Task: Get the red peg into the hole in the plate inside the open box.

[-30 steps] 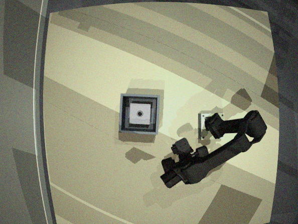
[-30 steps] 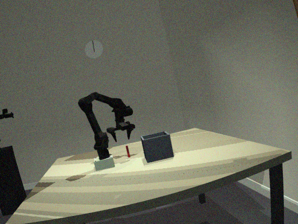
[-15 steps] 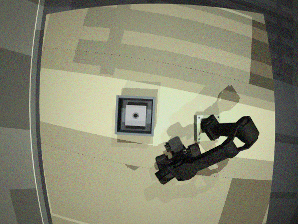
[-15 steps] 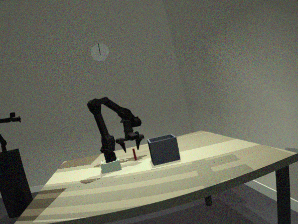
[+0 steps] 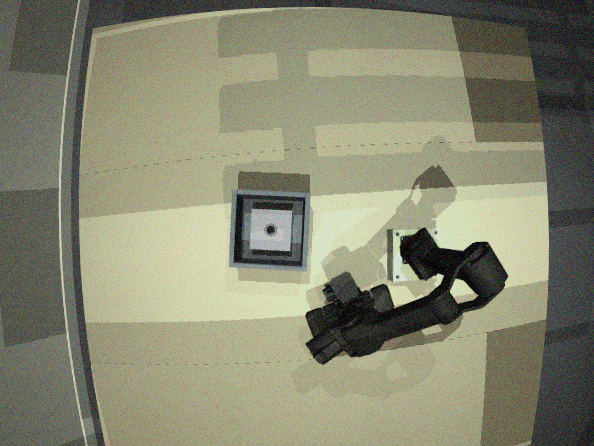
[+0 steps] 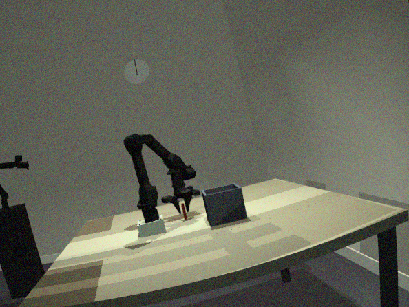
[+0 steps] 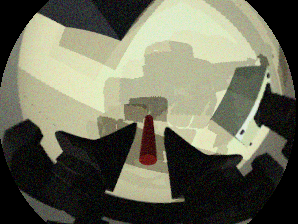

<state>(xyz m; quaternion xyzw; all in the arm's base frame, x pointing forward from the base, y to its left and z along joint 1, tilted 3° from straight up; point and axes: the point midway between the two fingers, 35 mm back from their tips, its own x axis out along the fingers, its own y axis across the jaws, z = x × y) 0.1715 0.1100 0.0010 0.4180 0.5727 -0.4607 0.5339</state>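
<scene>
The plate is 15 cm ahead of my gripper tip, 19 cm to the right of it and 1 cm above it. From my gripper tip the other things lie so: red peg 1 cm above.
</scene>
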